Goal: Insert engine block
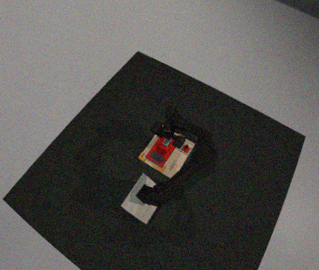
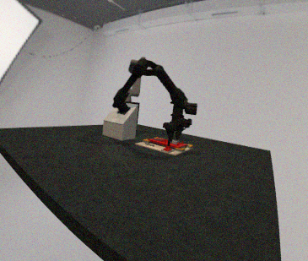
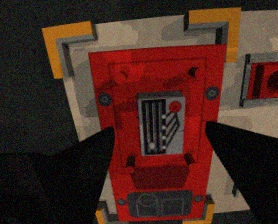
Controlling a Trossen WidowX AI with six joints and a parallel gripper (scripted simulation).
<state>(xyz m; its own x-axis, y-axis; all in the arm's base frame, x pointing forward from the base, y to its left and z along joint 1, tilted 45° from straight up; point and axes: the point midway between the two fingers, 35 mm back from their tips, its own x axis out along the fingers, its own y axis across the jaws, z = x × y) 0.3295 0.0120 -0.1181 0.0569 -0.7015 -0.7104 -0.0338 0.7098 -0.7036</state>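
Now: gripper tip 2 cm above the engine block.
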